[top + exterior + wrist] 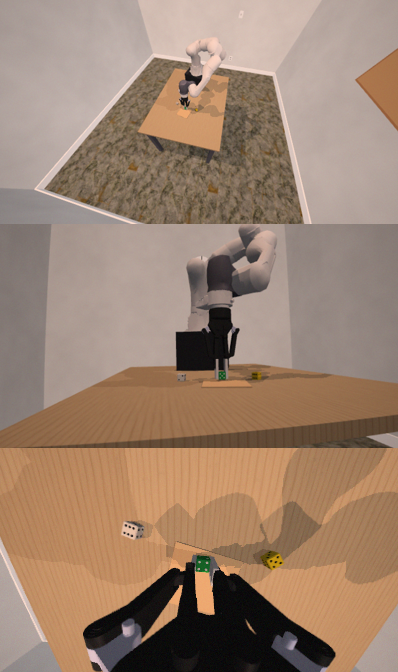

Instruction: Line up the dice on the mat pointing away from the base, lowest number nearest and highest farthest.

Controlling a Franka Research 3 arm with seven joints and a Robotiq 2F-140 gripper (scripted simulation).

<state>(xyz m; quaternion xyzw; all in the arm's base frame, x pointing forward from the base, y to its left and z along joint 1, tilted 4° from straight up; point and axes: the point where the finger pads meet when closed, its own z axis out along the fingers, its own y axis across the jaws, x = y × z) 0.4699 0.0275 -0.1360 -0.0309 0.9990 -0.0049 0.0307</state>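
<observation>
The green die is 20 mm below my hand. Also, from my hand: tan mat (50 mm ahead, 40 mm below); white die (130 mm to the right, 40 mm behind, 30 mm below); yellow die (130 mm to the left, 30 mm below, 30 mm behind).
</observation>
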